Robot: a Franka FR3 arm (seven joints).
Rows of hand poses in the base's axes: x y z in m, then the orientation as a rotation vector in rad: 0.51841, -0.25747, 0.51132, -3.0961, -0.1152, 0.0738; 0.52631, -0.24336, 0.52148, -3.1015, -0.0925, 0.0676; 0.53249, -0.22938, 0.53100, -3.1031, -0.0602, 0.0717; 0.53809, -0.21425, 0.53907, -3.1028, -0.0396, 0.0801; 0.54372, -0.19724, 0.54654, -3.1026, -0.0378, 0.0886; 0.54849, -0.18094, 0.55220, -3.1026, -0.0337, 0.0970; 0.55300, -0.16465, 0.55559, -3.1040, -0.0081, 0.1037; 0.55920, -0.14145, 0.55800, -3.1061, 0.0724, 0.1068; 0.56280, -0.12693, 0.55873, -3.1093, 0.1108, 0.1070; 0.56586, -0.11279, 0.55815, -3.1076, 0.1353, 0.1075; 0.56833, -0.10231, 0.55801, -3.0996, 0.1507, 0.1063; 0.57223, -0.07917, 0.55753, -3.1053, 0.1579, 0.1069
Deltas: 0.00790, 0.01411, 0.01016, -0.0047, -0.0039, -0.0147; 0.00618, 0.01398, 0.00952, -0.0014, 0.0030, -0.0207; 0.00560, 0.01513, 0.00807, 0.0000, 0.0057, -0.0132; 0.00563, 0.01701, 0.00747, -0.0001, 0.0055, -0.0011; 0.00477, 0.01630, 0.00566, -0.0003, 0.0055, -0.0025; 0.00451, 0.01629, 0.00339, -0.0020, 0.0046, -0.0164; 0.00620, 0.02320, 0.00241, -0.0048, 0.0029, -0.0516; 0.00360, 0.01452, 0.00073, -0.0052, 0.0006, -0.0244; 0.00306, 0.01414, -0.00058, 0.0002, 0.0006, -0.0158; 0.00247, 0.01048, -0.00014, 0.0069, -0.0008, -0.0104; 0.00390, 0.02314, -0.00048, -0.0062, 0.0006, -0.0042
